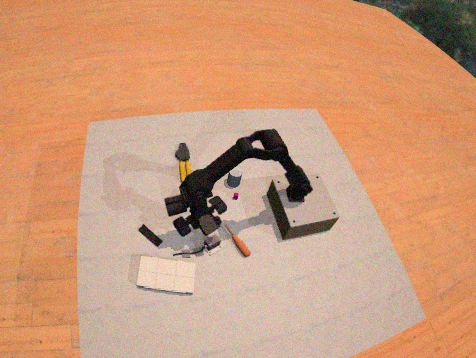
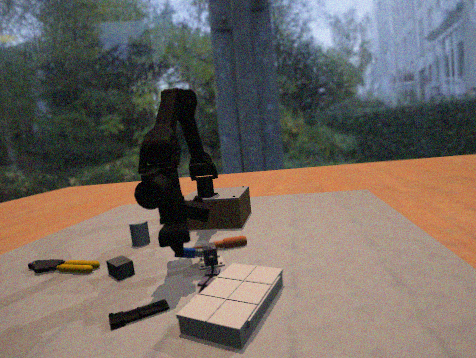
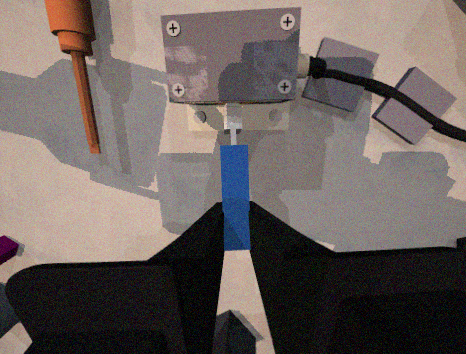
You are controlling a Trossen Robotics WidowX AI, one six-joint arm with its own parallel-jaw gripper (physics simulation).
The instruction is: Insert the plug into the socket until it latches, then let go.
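Places are measured from the arm's base along level axes (x left, y back, z up), in millimetres.
Pixels of known places: gripper, fingertip midpoint: [image 2: 180,255] [image 3: 234,209]; arm's base, link origin: [image 1: 295,195] [image 2: 206,195].
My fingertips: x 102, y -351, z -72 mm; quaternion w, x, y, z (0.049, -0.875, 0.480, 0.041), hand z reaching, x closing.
Note:
Ahead of a thing's pixels: the offset from my fingertips to its top centre. "spot": to the spot under its first point.
The socket is a grey metal housing @[dz +13, dx +60, dy +33 mm] [image 1: 212,242] [image 2: 210,257] [image 3: 232,56] with screws on top, on a pale flanged base @[spot: dz -28, dx +42, dy +14 mm] [image 3: 255,122]. The plug has a blue handle @[spot: dz +6, dx +21, dy +6 mm] [image 2: 189,252] [image 3: 235,175] and a pale metal tip @[spot: dz +5, dx +39, dy +24 mm] [image 3: 233,119]. My gripper [image 3: 234,209] is shut on the blue handle. The plug is lined up with the middle of the socket's front side. The front end of its tip passes out of sight at the housing's front edge; part of the pale tip and a thin neck still show outside. The housing's top hides the opening, so latching cannot be seen.
An orange screwdriver @[dz -5, dx +40, dy +126 mm] [image 1: 241,246] [image 2: 231,242] [image 3: 86,100] lies beside the socket. A black cable @[spot: dz -26, dx +92, dy -31 mm] [image 3: 377,87] leaves the housing's other side, over two grey blocks. A tiled box @[dz +3, dx +189, dy -125 mm] [image 1: 166,275], a black bar @[dz -16, dx +30, dy -191 mm] [image 1: 150,235], pliers @[spot: dz -15, dx -275, dy -70 mm] [image 1: 184,170] and a grey cylinder @[dz +38, dx -237, dy +136 mm] [image 1: 234,179] are nearby.

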